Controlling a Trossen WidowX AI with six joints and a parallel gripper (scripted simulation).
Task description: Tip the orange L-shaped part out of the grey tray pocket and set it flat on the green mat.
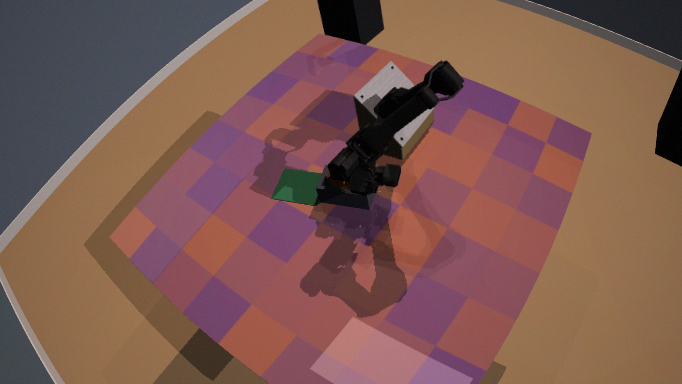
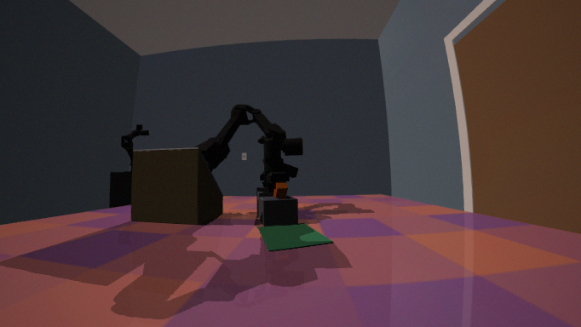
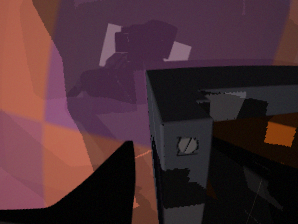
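My gripper tip is 50 mm to the left of the orange L-shaped part, 10 mm below it and 10 mm short of it. Also, from my gripper tip: green mat: 210 mm to the right, 60 mm ahead, 50 mm below.
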